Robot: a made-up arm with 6 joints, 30 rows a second.
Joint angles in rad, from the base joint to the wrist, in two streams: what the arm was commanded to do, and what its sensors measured. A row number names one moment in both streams.
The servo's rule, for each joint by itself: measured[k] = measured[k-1] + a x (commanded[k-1-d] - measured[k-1]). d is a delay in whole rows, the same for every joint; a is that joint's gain. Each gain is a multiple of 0.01, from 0.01 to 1. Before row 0 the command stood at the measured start. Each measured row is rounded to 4 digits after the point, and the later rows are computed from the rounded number. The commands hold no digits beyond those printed.
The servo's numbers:
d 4
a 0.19 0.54 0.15 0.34 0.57 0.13
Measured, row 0: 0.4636, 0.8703, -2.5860, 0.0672, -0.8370, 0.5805
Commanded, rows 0 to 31: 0.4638, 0.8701, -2.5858, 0.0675, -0.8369, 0.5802; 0.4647, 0.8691, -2.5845, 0.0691, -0.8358, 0.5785; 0.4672, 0.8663, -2.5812, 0.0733, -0.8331, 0.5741; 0.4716, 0.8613, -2.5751, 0.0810, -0.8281, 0.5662; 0.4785, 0.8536, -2.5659, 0.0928, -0.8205, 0.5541; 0.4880, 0.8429, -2.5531, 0.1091, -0.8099, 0.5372; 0.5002, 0.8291, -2.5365, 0.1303, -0.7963, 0.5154; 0.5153, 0.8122, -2.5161, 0.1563, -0.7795, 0.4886; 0.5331, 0.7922, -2.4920, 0.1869, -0.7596, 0.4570; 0.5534, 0.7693, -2.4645, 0.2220, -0.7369, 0.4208; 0.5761, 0.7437, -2.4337, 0.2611, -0.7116, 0.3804; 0.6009, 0.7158, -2.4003, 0.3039, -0.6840, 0.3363; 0.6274, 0.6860, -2.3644, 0.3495, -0.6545, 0.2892; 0.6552, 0.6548, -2.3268, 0.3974, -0.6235, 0.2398; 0.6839, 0.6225, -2.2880, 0.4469, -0.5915, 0.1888; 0.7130, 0.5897, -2.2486, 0.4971, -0.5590, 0.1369; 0.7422, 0.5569, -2.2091, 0.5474, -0.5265, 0.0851; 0.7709, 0.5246, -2.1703, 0.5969, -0.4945, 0.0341; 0.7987, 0.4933, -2.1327, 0.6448, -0.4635, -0.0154; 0.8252, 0.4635, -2.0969, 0.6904, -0.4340, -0.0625; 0.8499, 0.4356, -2.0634, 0.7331, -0.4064, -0.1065; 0.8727, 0.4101, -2.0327, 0.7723, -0.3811, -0.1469; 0.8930, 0.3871, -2.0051, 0.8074, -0.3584, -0.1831; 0.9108, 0.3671, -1.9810, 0.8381, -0.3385, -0.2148; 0.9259, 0.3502, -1.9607, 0.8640, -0.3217, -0.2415; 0.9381, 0.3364, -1.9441, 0.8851, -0.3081, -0.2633; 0.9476, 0.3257, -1.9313, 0.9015, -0.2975, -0.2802; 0.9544, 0.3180, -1.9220, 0.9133, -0.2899, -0.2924; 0.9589, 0.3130, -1.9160, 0.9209, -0.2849, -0.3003; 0.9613, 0.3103, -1.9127, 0.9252, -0.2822, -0.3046; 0.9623, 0.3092, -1.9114, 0.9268, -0.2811, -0.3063; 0.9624, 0.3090, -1.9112, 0.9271, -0.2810, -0.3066
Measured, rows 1 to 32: 0.4636, 0.8703, -2.5860, 0.0672, -0.8370, 0.5805; 0.4636, 0.8703, -2.5860, 0.0672, -0.8370, 0.5805; 0.4636, 0.8703, -2.5860, 0.0672, -0.8370, 0.5805; 0.4636, 0.8703, -2.5860, 0.0672, -0.8370, 0.5805; 0.4636, 0.8702, -2.5860, 0.0673, -0.8369, 0.5805; 0.4638, 0.8696, -2.5858, 0.0679, -0.8363, 0.5802; 0.4644, 0.8678, -2.5851, 0.0697, -0.8345, 0.5794; 0.4658, 0.8643, -2.5836, 0.0735, -0.8309, 0.5777; 0.4682, 0.8585, -2.5809, 0.0801, -0.8250, 0.5746; 0.4720, 0.8501, -2.5767, 0.0900, -0.8164, 0.5697; 0.4774, 0.8388, -2.5707, 0.1037, -0.8049, 0.5626; 0.4846, 0.8244, -2.5625, 0.1216, -0.7904, 0.5530; 0.4938, 0.8070, -2.5519, 0.1438, -0.7728, 0.5405; 0.5051, 0.7866, -2.5388, 0.1704, -0.7523, 0.5249; 0.5186, 0.7634, -2.5230, 0.2012, -0.7291, 0.5061; 0.5342, 0.7377, -2.5046, 0.2361, -0.7034, 0.4840; 0.5519, 0.7098, -2.4836, 0.2747, -0.6755, 0.4587; 0.5715, 0.6801, -2.4601, 0.3164, -0.6459, 0.4302; 0.5929, 0.6490, -2.4343, 0.3608, -0.6149, 0.3988; 0.6157, 0.6170, -2.4064, 0.4071, -0.5830, 0.3648; 0.6397, 0.5845, -2.3768, 0.4548, -0.5508, 0.3284; 0.6646, 0.5522, -2.3458, 0.5031, -0.5187, 0.2901; 0.6901, 0.5204, -2.3138, 0.5513, -0.4872, 0.2504; 0.7158, 0.4897, -2.2813, 0.5986, -0.4569, 0.2097; 0.7413, 0.4605, -2.2486, 0.6443, -0.4281, 0.1686; 0.7663, 0.4333, -2.2162, 0.6878, -0.4013, 0.1276; 0.7904, 0.4084, -2.1845, 0.7285, -0.3768, 0.0872; 0.8133, 0.3861, -2.1540, 0.7658, -0.3550, 0.0479; 0.8347, 0.3667, -2.1250, 0.7992, -0.3360, 0.0103; 0.8543, 0.3503, -2.0979, 0.8284, -0.3201, -0.0253; 0.8720, 0.3370, -2.0729, 0.8533, -0.3072, -0.0584; 0.8877, 0.3267, -2.0503, 0.8737, -0.2973, -0.0888
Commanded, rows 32 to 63: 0.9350, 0.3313, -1.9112, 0.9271, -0.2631, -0.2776; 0.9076, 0.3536, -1.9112, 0.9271, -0.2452, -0.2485; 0.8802, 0.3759, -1.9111, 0.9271, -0.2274, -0.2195; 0.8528, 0.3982, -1.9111, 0.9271, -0.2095, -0.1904; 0.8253, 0.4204, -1.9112, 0.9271, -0.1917, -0.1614; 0.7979, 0.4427, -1.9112, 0.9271, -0.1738, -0.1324; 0.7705, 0.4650, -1.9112, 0.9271, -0.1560, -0.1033; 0.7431, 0.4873, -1.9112, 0.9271, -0.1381, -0.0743; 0.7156, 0.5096, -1.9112, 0.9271, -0.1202, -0.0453; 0.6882, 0.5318, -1.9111, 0.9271, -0.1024, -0.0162; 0.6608, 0.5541, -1.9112, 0.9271, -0.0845, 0.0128; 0.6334, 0.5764, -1.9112, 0.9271, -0.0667, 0.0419; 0.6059, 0.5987, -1.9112, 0.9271, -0.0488, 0.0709; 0.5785, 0.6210, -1.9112, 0.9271, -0.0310, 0.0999; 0.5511, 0.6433, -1.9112, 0.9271, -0.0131, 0.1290; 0.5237, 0.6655, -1.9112, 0.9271, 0.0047, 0.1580; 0.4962, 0.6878, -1.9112, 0.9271, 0.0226, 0.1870; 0.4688, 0.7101, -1.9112, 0.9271, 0.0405, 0.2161; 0.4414, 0.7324, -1.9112, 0.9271, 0.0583, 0.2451; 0.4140, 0.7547, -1.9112, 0.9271, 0.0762, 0.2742; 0.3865, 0.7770, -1.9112, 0.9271, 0.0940, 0.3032; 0.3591, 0.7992, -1.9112, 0.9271, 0.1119, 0.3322; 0.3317, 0.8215, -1.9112, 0.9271, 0.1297, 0.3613; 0.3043, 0.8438, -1.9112, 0.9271, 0.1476, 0.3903; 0.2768, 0.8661, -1.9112, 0.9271, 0.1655, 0.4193; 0.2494, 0.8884, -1.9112, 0.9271, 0.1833, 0.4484; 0.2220, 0.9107, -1.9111, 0.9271, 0.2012, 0.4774; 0.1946, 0.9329, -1.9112, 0.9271, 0.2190, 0.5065; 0.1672, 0.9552, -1.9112, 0.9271, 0.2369, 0.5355; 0.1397, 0.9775, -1.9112, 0.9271, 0.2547, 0.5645; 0.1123, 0.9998, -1.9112, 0.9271, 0.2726, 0.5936; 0.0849, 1.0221, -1.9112, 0.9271, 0.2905, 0.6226
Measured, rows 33 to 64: 0.9012, 0.3193, -2.0302, 0.8897, -0.2902, -0.1163; 0.9126, 0.3144, -2.0126, 0.9018, -0.2856, -0.1408; 0.9220, 0.3116, -1.9974, 0.9103, -0.2830, -0.1623; 0.9297, 0.3102, -1.9845, 0.9160, -0.2819, -0.1811; 0.9307, 0.3216, -1.9735, 0.9198, -0.2712, -0.1936; 0.9263, 0.3389, -1.9642, 0.9223, -0.2564, -0.2007; 0.9175, 0.3589, -1.9562, 0.9239, -0.2399, -0.2031; 0.9052, 0.3801, -1.9494, 0.9250, -0.2226, -0.2014; 0.8900, 0.4019, -1.9437, 0.9257, -0.2050, -0.1962; 0.8725, 0.4239, -1.9388, 0.9262, -0.1872, -0.1879; 0.8531, 0.4461, -1.9347, 0.9265, -0.1694, -0.1769; 0.8322, 0.4683, -1.9312, 0.9267, -0.1516, -0.1636; 0.8100, 0.4906, -1.9282, 0.9268, -0.1337, -0.1482; 0.7869, 0.5128, -1.9256, 0.9269, -0.1159, -0.1310; 0.7629, 0.5351, -1.9234, 0.9270, -0.0980, -0.1123; 0.7383, 0.5574, -1.9216, 0.9270, -0.0802, -0.0923; 0.7131, 0.5797, -1.9200, 0.9270, -0.0623, -0.0711; 0.6875, 0.6020, -1.9187, 0.9270, -0.0445, -0.0489; 0.6616, 0.6243, -1.9176, 0.9270, -0.0266, -0.0258; 0.6354, 0.6465, -1.9166, 0.9270, -0.0088, -0.0019; 0.6090, 0.6688, -1.9158, 0.9270, 0.0091, 0.0227; 0.5824, 0.6911, -1.9151, 0.9270, 0.0270, 0.0478; 0.5556, 0.7134, -1.9145, 0.9270, 0.0448, 0.0734; 0.5287, 0.7357, -1.9140, 0.9270, 0.0627, 0.0995; 0.5017, 0.7580, -1.9136, 0.9270, 0.0805, 0.1260; 0.4746, 0.7802, -1.9132, 0.9270, 0.0984, 0.1528; 0.4474, 0.8025, -1.9129, 0.9270, 0.1162, 0.1799; 0.4202, 0.8248, -1.9126, 0.9270, 0.1341, 0.2073; 0.3930, 0.8471, -1.9124, 0.9270, 0.1520, 0.2349; 0.3657, 0.8694, -1.9122, 0.9270, 0.1698, 0.2627; 0.3384, 0.8917, -1.9120, 0.9270, 0.1877, 0.2906; 0.3111, 0.9139, -1.9119, 0.9270, 0.2055, 0.3187
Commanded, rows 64 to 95: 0.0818, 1.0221, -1.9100, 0.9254, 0.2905, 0.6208; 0.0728, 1.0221, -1.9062, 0.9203, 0.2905, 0.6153; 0.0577, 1.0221, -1.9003, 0.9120, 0.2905, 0.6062; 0.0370, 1.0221, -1.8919, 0.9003, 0.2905, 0.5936; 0.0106, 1.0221, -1.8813, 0.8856, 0.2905, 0.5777; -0.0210, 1.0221, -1.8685, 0.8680, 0.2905, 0.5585; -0.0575, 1.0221, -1.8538, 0.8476, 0.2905, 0.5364; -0.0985, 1.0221, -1.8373, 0.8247, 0.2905, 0.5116; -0.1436, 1.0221, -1.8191, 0.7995, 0.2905, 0.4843; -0.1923, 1.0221, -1.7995, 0.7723, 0.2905, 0.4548; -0.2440, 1.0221, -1.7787, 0.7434, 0.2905, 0.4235; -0.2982, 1.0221, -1.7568, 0.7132, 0.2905, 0.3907; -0.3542, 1.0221, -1.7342, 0.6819, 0.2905, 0.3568; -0.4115, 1.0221, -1.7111, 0.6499, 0.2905, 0.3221; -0.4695, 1.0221, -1.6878, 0.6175, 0.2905, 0.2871; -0.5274, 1.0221, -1.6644, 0.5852, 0.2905, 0.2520; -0.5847, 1.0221, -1.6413, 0.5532, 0.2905, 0.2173; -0.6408, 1.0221, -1.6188, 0.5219, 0.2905, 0.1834; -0.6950, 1.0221, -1.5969, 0.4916, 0.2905, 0.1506; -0.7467, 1.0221, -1.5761, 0.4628, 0.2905, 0.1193; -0.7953, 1.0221, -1.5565, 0.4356, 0.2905, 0.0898; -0.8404, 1.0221, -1.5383, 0.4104, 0.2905, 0.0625; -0.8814, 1.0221, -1.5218, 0.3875, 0.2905, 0.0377; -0.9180, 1.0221, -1.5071, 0.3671, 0.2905, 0.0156; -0.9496, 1.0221, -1.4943, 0.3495, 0.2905, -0.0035; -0.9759, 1.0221, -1.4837, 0.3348, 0.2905, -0.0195; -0.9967, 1.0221, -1.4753, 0.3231, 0.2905, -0.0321; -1.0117, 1.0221, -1.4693, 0.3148, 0.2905, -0.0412; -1.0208, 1.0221, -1.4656, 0.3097, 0.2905, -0.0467; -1.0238, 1.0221, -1.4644, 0.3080, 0.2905, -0.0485; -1.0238, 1.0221, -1.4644, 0.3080, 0.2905, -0.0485; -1.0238, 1.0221, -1.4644, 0.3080, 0.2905, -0.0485
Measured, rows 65 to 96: 0.2838, 0.9362, -1.9118, 0.9270, 0.2234, 0.3469; 0.2564, 0.9585, -1.9117, 0.9270, 0.2412, 0.3752; 0.2290, 0.9808, -1.9116, 0.9270, 0.2591, 0.4036; 0.2016, 1.0031, -1.9115, 0.9270, 0.2770, 0.4321; 0.1788, 1.0134, -1.9113, 0.9265, 0.2847, 0.4566; 0.1587, 1.0181, -1.9105, 0.9244, 0.2880, 0.4772; 0.1395, 1.0203, -1.9090, 0.9202, 0.2894, 0.4940; 0.1200, 1.0213, -1.9064, 0.9134, 0.2900, 0.5069; 0.0992, 1.0217, -1.9026, 0.9039, 0.2903, 0.5161; 0.0764, 1.0219, -1.8975, 0.8917, 0.2904, 0.5216; 0.0510, 1.0220, -1.8909, 0.8767, 0.2905, 0.5235; 0.0226, 1.0221, -1.8829, 0.8590, 0.2905, 0.5220; -0.0090, 1.0221, -1.8733, 0.8388, 0.2905, 0.5171; -0.0438, 1.0221, -1.8622, 0.8162, 0.2905, 0.5090; -0.0818, 1.0221, -1.8497, 0.7914, 0.2905, 0.4979; -0.1229, 1.0221, -1.8358, 0.7648, 0.2905, 0.4840; -0.1668, 1.0221, -1.8206, 0.7366, 0.2905, 0.4675; -0.2133, 1.0221, -1.8042, 0.7071, 0.2905, 0.4486; -0.2620, 1.0221, -1.7867, 0.6766, 0.2905, 0.4276; -0.3124, 1.0221, -1.7684, 0.6455, 0.2905, 0.4048; -0.3641, 1.0221, -1.7493, 0.6141, 0.2905, 0.3804; -0.4167, 1.0221, -1.7297, 0.5828, 0.2905, 0.3548; -0.4696, 1.0221, -1.7098, 0.5518, 0.2905, 0.3283; -0.5222, 1.0221, -1.6897, 0.5215, 0.2905, 0.3011; -0.5741, 1.0221, -1.6697, 0.4923, 0.2905, 0.2736; -0.6247, 1.0221, -1.6500, 0.4645, 0.2905, 0.2462; -0.6735, 1.0221, -1.6308, 0.4383, 0.2905, 0.2191; -0.7200, 1.0221, -1.6122, 0.4141, 0.2905, 0.1926; -0.7636, 1.0221, -1.5945, 0.3921, 0.2905, 0.1671; -0.8039, 1.0221, -1.5779, 0.3726, 0.2905, 0.1428; -0.8405, 1.0221, -1.5625, 0.3558, 0.2905, 0.1201; -0.8730, 1.0221, -1.5485, 0.3419, 0.2905, 0.0991
